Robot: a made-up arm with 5 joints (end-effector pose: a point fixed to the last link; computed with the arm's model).
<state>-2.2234 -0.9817 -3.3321 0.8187 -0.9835</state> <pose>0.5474 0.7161 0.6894 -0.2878 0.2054 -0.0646</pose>
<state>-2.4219 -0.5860 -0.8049 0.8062 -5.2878</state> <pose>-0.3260 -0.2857 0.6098 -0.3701 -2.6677 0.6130</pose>
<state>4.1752 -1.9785 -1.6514 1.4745 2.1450</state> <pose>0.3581 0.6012 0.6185 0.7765 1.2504 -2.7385</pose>
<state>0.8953 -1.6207 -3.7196 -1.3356 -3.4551</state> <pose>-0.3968 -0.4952 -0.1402 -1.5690 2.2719 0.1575</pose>
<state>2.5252 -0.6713 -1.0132 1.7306 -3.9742</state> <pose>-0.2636 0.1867 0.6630 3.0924 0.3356 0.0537</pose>
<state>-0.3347 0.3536 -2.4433 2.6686 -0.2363</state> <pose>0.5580 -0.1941 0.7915 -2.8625 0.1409 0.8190</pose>
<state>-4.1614 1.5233 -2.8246 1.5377 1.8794</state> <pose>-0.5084 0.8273 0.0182 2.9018 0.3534 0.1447</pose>
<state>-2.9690 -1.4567 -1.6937 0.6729 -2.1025</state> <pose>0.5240 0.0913 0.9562 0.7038 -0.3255 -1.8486</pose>
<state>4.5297 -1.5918 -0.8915 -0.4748 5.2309</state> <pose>0.0541 0.2926 0.8508 0.1731 -0.0633 0.3349</pose>
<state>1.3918 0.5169 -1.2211 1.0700 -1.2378</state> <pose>0.1259 0.6961 0.1462 0.7753 2.9622 -0.5647</pose>
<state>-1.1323 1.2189 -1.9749 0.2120 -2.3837</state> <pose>0.4072 -0.8683 -0.0163 2.1105 1.5250 -0.1352</pose>
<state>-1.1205 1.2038 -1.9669 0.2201 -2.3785</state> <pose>0.4177 -0.8640 -0.0070 2.1059 1.5322 -0.1289</pose>
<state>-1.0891 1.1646 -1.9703 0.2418 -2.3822</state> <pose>0.4485 -0.8579 0.0298 2.0614 1.5559 -0.1228</pose>
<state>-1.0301 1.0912 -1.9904 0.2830 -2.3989</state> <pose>0.5061 -0.8430 0.1072 1.9597 1.5991 -0.1153</pose>
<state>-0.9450 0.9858 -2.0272 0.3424 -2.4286</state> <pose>0.5830 -0.8066 0.2249 1.8028 1.6521 -0.1032</pose>
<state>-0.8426 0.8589 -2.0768 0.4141 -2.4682</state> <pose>0.6593 -0.7394 0.3713 1.6082 1.6989 -0.0840</pose>
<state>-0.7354 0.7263 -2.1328 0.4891 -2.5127</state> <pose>0.7133 -0.6453 0.5251 1.4027 1.7270 -0.0585</pose>
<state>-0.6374 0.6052 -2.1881 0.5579 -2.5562</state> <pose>0.7341 -0.5436 0.6631 1.2150 1.7333 -0.0310</pose>
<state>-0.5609 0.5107 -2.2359 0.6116 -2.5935</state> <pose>0.7285 -0.4577 0.7680 1.0678 1.7241 -0.0081</pose>
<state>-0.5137 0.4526 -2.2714 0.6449 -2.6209</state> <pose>0.7141 -0.4029 0.8325 0.9729 1.7103 0.0046</pose>
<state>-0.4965 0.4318 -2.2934 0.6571 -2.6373</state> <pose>0.7048 -0.3819 0.8599 0.9294 1.6996 0.0052</pose>
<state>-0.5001 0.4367 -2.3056 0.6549 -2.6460</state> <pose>0.7032 -0.3842 0.8629 0.9205 1.6936 -0.0030</pose>
